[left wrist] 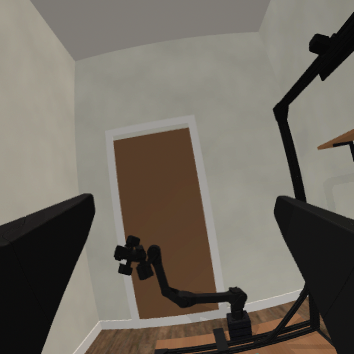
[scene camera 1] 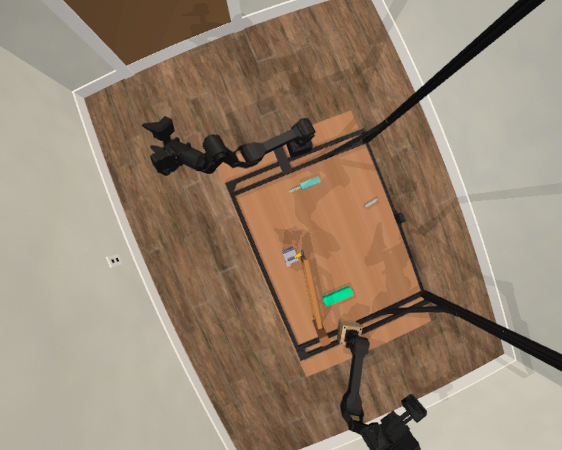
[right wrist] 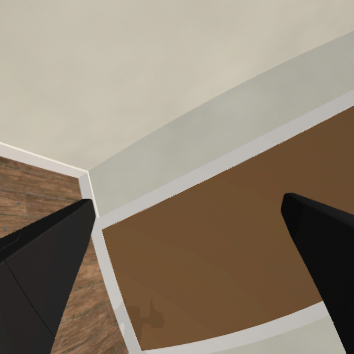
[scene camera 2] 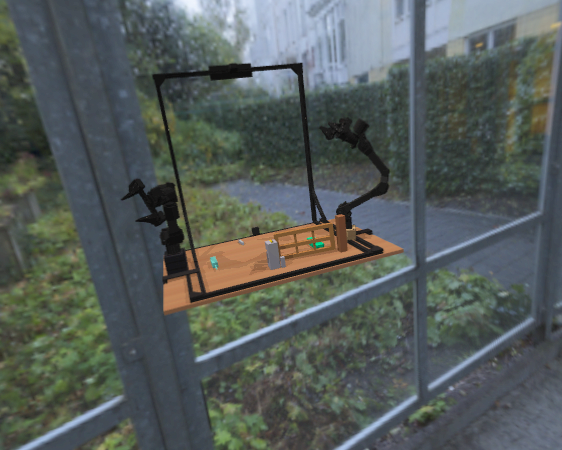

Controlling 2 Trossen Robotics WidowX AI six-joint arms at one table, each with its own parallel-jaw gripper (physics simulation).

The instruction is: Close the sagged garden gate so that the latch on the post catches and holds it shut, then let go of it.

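Places are measured from the left arm's base along level axes (x ahead, y left, z up), in millimetres.
Pixels of known places: left gripper, fingertip midpoint: [left wrist: 186,204] [scene camera 1: 393,414] [scene camera 2: 323,124]; right gripper, fingertip midpoint: [scene camera 1: 147,135] [right wrist: 189,205] [scene camera 2: 128,210]; left arm's base, link origin: [scene camera 1: 351,336] [scene camera 2: 346,227]; right arm's base, link origin: [left wrist: 237,316] [scene camera 1: 299,139] [scene camera 2: 173,252].
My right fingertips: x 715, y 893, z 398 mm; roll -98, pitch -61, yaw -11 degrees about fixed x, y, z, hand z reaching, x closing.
For each thing: its top centre in the pictures, then the offset to it from my right fingertips. "pt": a spot on its surface instead.
- brown post, surface spot: [scene camera 1: 322,336] pt 718 mm right, 680 mm back, 287 mm down
- grey latch post, surface spot: [scene camera 1: 289,256] pt 523 mm right, 353 mm back, 336 mm down
- yellow latch piece, surface spot: [scene camera 1: 298,255] [scene camera 2: 270,240] pt 563 mm right, 343 mm back, 340 mm down
- green block, top centre: [scene camera 1: 338,296] [scene camera 2: 315,240] 807 mm right, 537 mm back, 442 mm down
- teal tool, top centre: [scene camera 1: 304,185] [scene camera 2: 214,261] 555 mm right, 11 mm back, 447 mm down
- small grey rod, top centre: [scene camera 1: 371,202] [scene camera 2: 240,240] 905 mm right, 44 mm back, 458 mm down
The brown lattice gate [scene camera 1: 311,290] [scene camera 2: 331,237] stands upright, its hinged end at the brown post [scene camera 1: 322,336] [scene camera 2: 341,233]. Its free end is close beside the grey latch post [scene camera 1: 289,256] [scene camera 2: 272,254]. A yellow latch piece [scene camera 1: 298,255] [scene camera 2: 271,241] reaches from the gate's end to the post top; whether it is caught cannot be told. My left gripper [scene camera 2: 327,131] [left wrist: 186,204] is open and empty, high above the table's right end, away from the gate. My right gripper [scene camera 1: 148,136] [scene camera 2: 129,210] [right wrist: 189,205] is open and empty, off the table's left end.
A green block [scene camera 1: 338,296] [scene camera 2: 318,244] lies behind the gate. A teal tool [scene camera 1: 310,183] [scene camera 2: 214,261] and a small grey rod [scene camera 1: 370,202] [scene camera 2: 241,242] lie farther off. A tan block [scene camera 1: 342,332] [scene camera 2: 351,233] is by the left arm's base. Black frame bars border the table.
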